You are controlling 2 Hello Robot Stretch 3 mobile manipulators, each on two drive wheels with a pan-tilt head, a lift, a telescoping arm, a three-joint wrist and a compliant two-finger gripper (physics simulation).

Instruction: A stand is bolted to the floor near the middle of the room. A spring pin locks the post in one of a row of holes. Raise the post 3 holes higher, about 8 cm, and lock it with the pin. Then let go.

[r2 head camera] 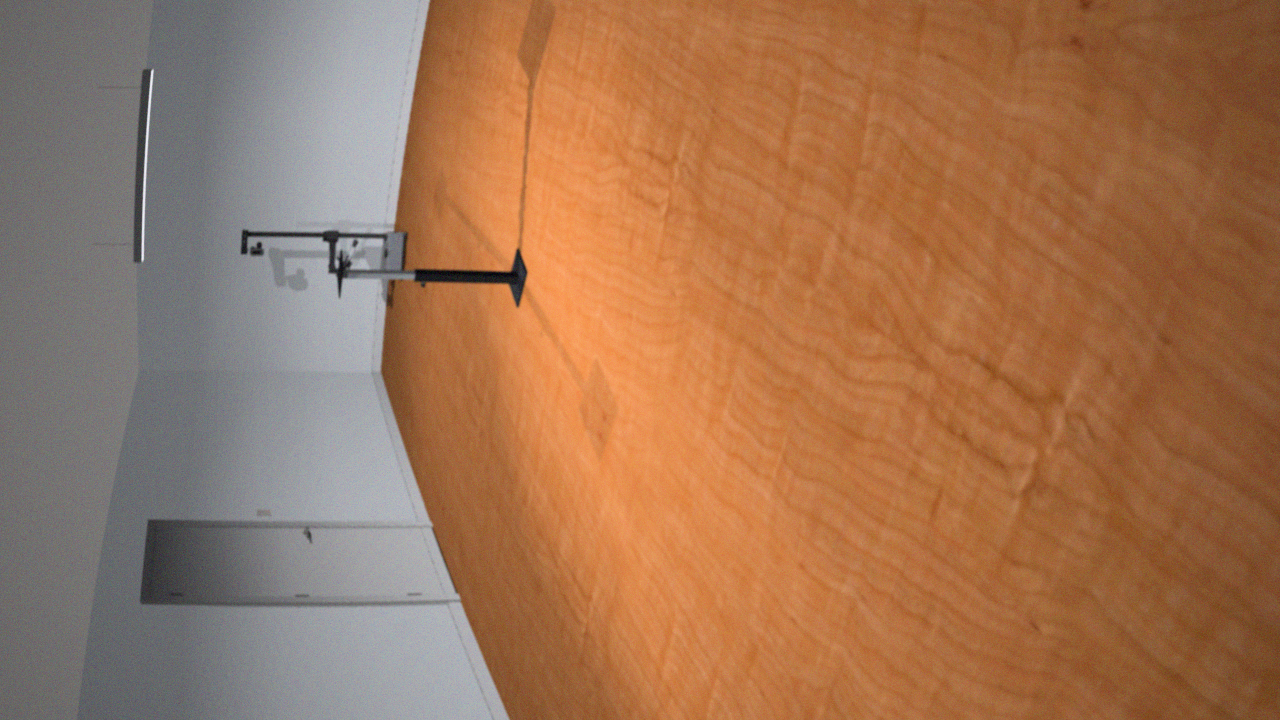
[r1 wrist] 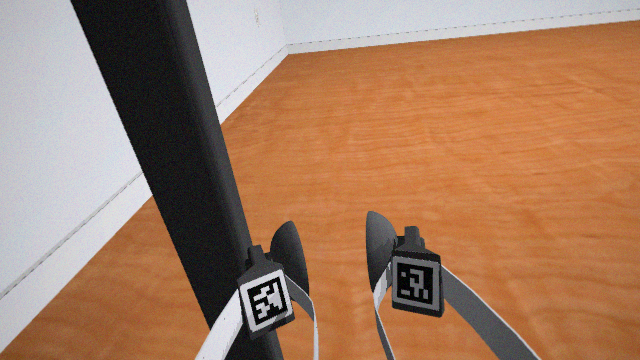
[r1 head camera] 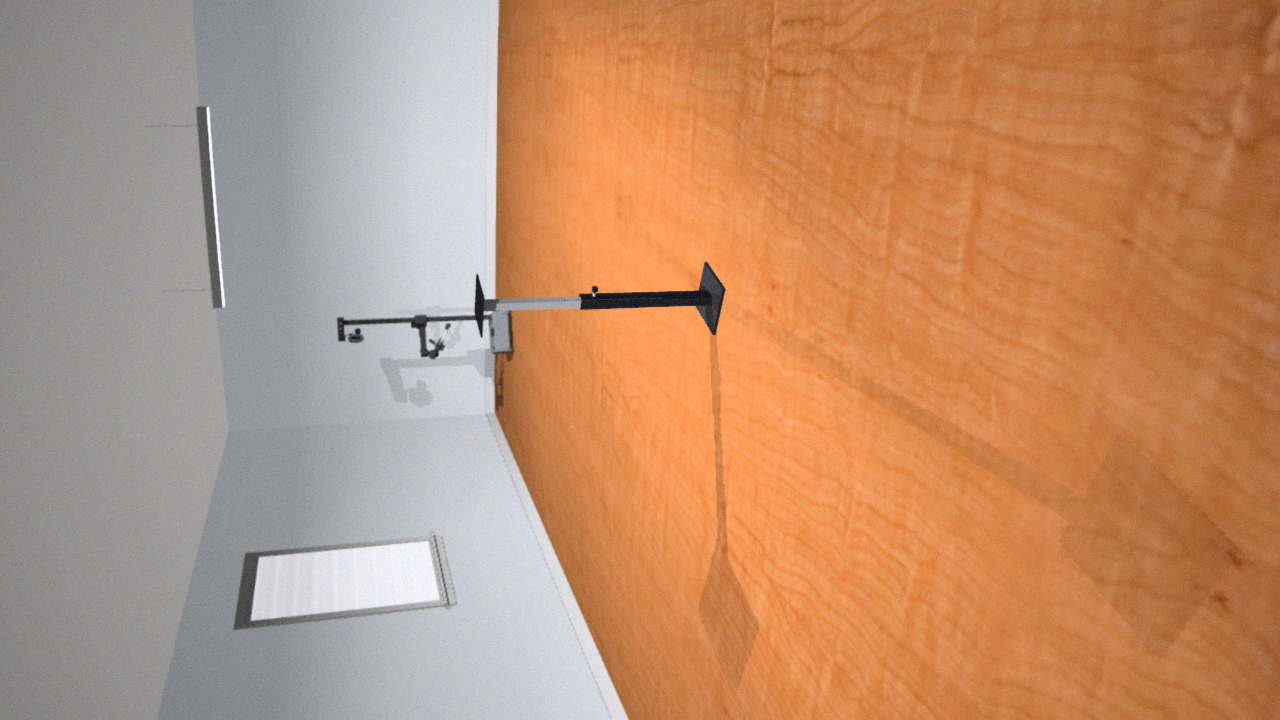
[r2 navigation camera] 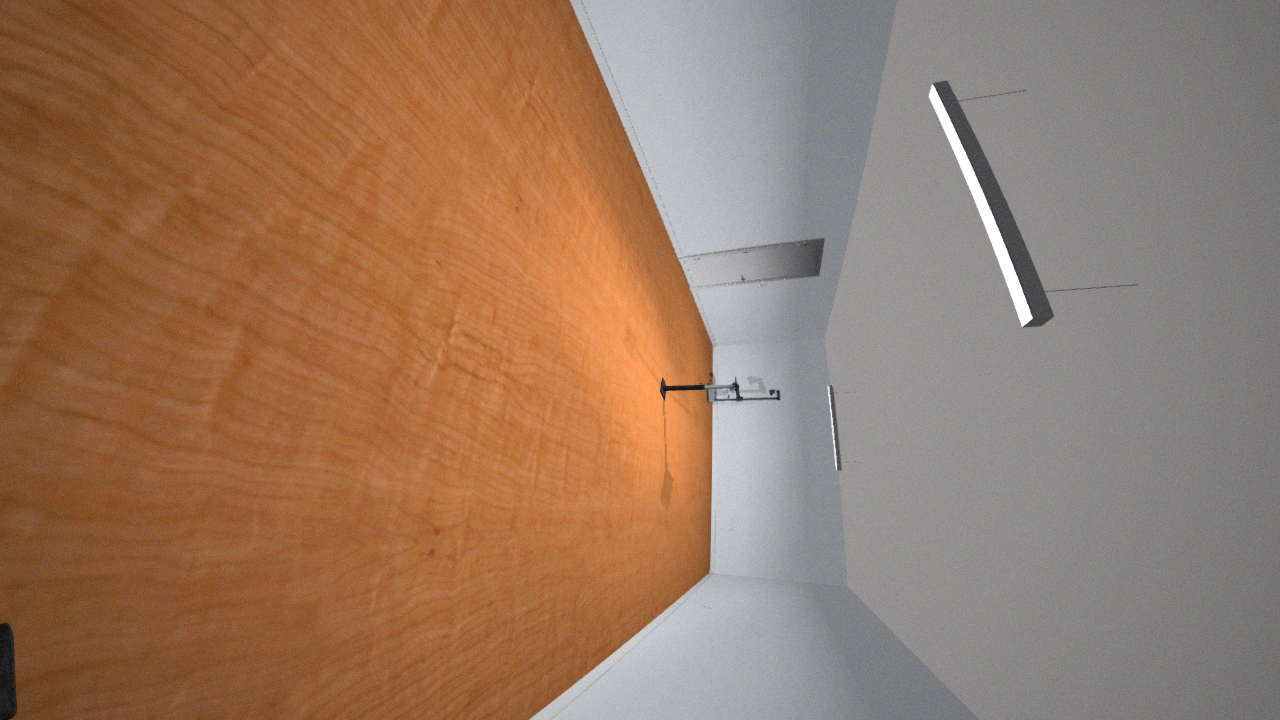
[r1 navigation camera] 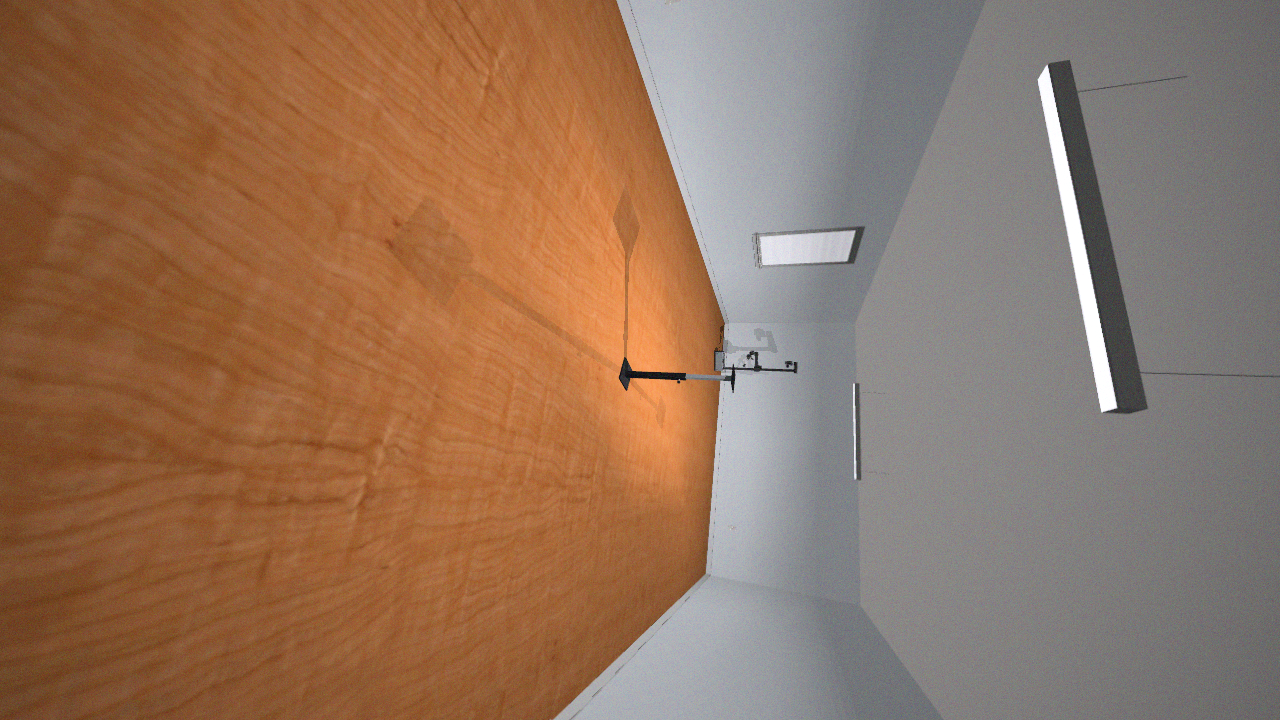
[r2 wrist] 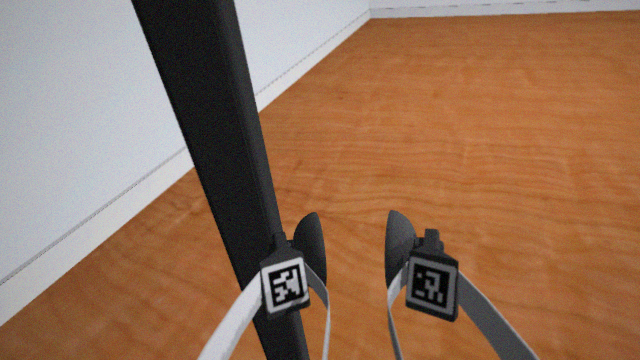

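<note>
The stand shows far off, turned sideways, in both robots' head and navigation views. Its black sleeve [r1 head camera: 644, 300] [r1 navigation camera: 657, 375] [r2 head camera: 465, 275] [r2 navigation camera: 684, 387] rises from a dark square base plate [r1 head camera: 714, 317]. The light grey post [r1 head camera: 537, 304] [r1 navigation camera: 707, 377] [r2 head camera: 384, 274] stands out of the sleeve and carries a dark top plate [r1 head camera: 479, 304]. The pin's small dark knob [r1 head camera: 594, 289] [r2 head camera: 423, 283] sits near the sleeve's upper end; the holes are too small to tell. The r1 gripper [r1 wrist: 335, 252] and the r2 gripper [r2 wrist: 355, 245] are open and empty, away from the stand.
Beyond the stand, r2 [r1 head camera: 501, 331] shows in r1's head view and r1 [r2 head camera: 395, 250] in r2's, each near a wall. A black bar [r1 wrist: 170, 125] [r2 wrist: 215, 125] stands left of the fingers in each wrist view. A window [r1 head camera: 349, 582] and a door [r2 head camera: 286, 562] are in the walls.
</note>
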